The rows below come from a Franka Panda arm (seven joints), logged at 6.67 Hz.
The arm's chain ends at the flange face. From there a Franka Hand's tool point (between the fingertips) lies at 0.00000 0.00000 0.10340 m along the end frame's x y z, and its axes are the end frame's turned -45 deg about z.
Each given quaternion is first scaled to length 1.
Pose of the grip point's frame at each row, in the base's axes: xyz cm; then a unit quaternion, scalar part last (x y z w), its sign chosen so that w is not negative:
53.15 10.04 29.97 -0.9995 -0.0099 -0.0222 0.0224
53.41 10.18 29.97 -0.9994 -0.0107 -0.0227 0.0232
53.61 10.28 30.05 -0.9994 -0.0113 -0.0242 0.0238
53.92 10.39 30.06 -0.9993 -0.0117 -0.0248 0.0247
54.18 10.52 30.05 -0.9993 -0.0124 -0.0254 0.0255
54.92 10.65 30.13 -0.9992 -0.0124 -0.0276 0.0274
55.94 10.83 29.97 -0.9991 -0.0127 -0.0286 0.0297
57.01 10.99 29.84 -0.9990 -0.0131 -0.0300 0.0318
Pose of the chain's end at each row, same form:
52.70 9.57 40.29 -0.9272 0.3733 -0.0119 0.0292
52.95 9.70 40.29 -0.9274 0.3726 -0.0121 0.0301
53.12 9.78 40.37 -0.9276 0.3720 -0.0132 0.0312
53.41 9.87 40.37 -0.9277 0.3716 -0.0135 0.0323
53.66 9.99 40.36 -0.9280 0.3710 -0.0137 0.0333
54.36 10.08 40.44 -0.9279 0.3709 -0.0150 0.0359
55.36 10.21 40.27 -0.9279 0.3706 -0.0151 0.0384
56.40 10.32 40.14 -0.9279 0.3702 -0.0155 0.0409

